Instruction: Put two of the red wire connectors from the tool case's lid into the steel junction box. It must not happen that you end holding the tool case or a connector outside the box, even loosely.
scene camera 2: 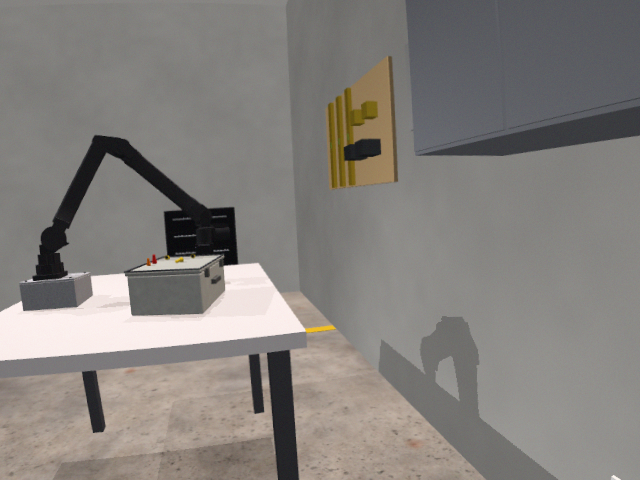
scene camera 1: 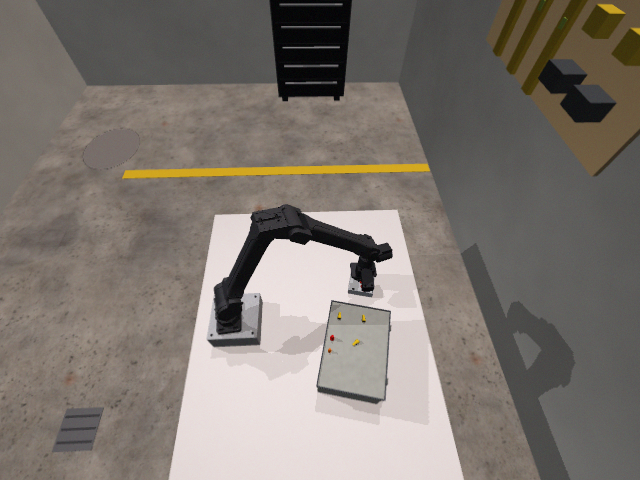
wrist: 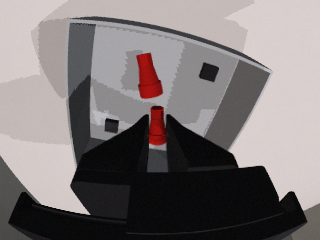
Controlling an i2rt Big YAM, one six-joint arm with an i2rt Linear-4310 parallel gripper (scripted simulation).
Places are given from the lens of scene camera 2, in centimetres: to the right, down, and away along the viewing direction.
grey tool case point(scene camera 2: 154, 291): -46, 14, 109
